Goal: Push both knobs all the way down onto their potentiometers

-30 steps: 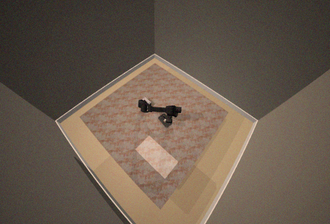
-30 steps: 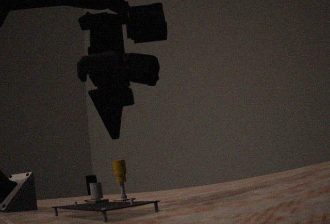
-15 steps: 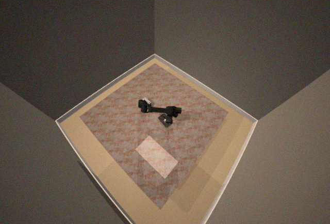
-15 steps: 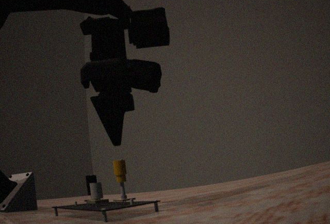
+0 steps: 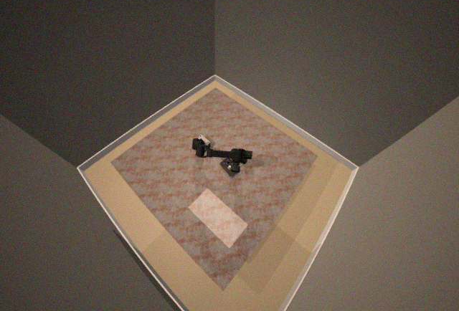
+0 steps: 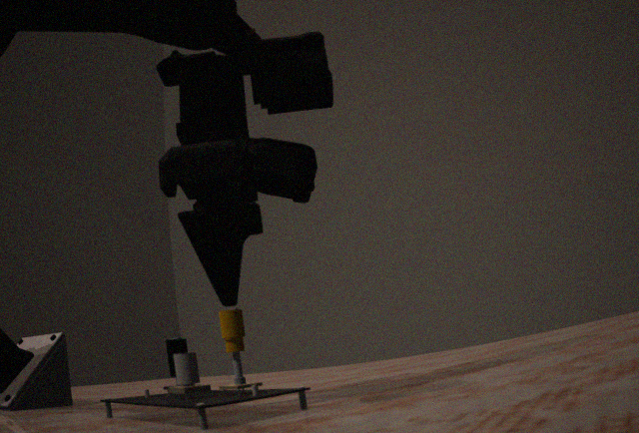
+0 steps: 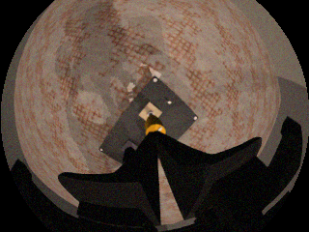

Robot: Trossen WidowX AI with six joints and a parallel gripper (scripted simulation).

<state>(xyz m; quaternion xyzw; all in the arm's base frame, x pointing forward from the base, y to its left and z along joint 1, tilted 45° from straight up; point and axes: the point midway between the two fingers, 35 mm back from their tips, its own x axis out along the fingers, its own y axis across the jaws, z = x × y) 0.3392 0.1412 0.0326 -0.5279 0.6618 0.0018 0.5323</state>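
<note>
Now: the yellow knob 20 mm below my gripper tip. Round my gripper tip: black knob (70 mm behind, 10 mm to the right, 30 mm below).
</note>
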